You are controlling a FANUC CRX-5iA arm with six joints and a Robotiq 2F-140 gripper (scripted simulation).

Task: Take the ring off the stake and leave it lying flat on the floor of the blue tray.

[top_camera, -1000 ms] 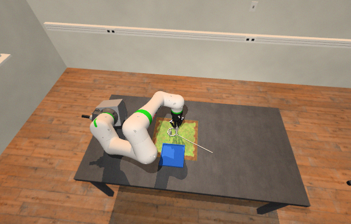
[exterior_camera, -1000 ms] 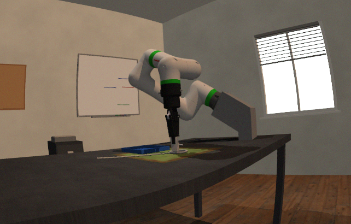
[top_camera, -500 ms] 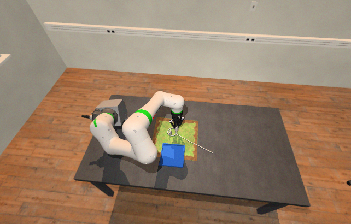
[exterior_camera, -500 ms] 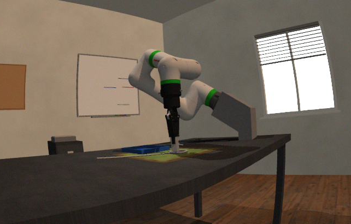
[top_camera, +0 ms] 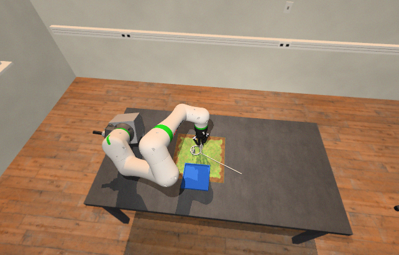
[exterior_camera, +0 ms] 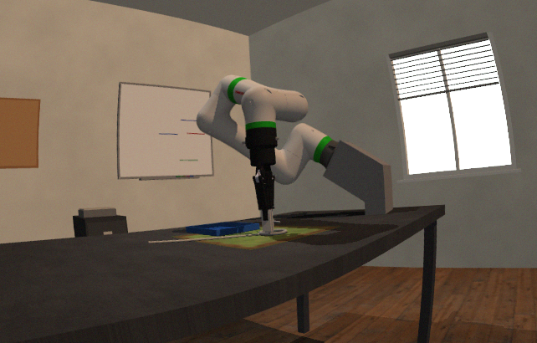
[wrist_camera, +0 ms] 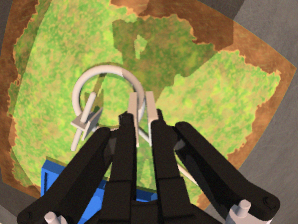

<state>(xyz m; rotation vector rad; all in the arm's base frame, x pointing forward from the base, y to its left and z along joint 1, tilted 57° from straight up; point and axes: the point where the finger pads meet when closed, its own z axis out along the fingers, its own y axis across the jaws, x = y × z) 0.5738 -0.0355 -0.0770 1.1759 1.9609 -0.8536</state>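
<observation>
Now: the ring 40 mm behind my hand, 10 mm to the right of it and 40 mm below it. The rest, counted from my hand: blue tray (20 mm behind, 240 mm to the right, 40 mm below); then grey stake (50 mm behind, 40 mm to the right, 20 mm below).
</observation>
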